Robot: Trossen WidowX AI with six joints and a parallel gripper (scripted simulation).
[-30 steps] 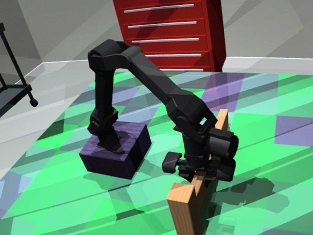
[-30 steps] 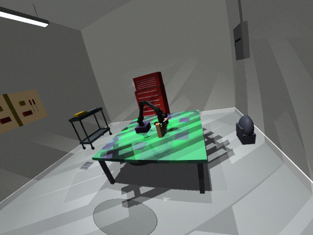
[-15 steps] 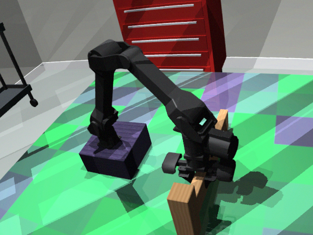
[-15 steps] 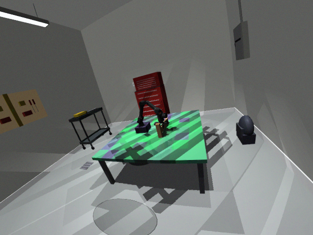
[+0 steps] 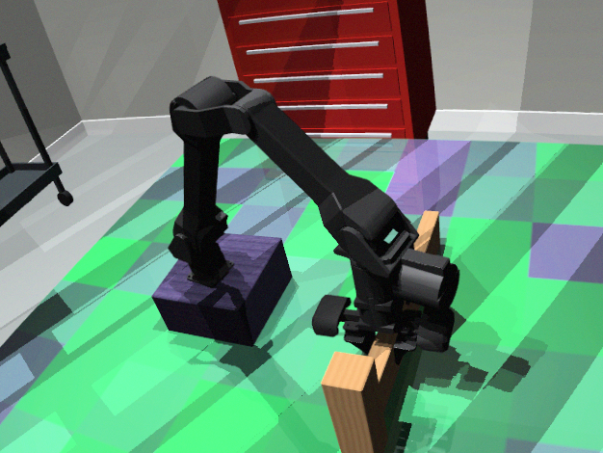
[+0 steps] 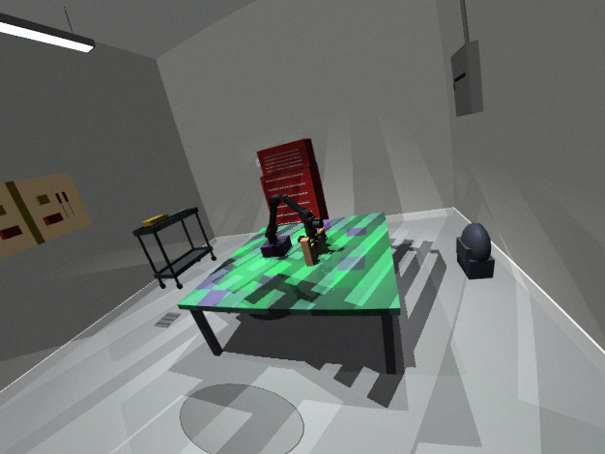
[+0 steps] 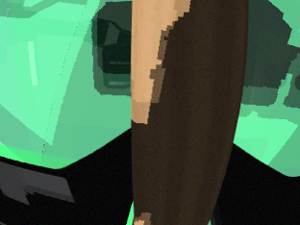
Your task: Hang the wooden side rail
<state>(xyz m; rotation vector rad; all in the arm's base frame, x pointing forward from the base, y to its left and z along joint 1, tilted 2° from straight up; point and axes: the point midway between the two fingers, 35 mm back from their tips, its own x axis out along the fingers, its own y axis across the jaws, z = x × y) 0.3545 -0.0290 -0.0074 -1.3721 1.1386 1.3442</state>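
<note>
My gripper tip is 120 mm to the left of the wooden headboard post, 50 mm below it and 20 mm short of it.
</note>
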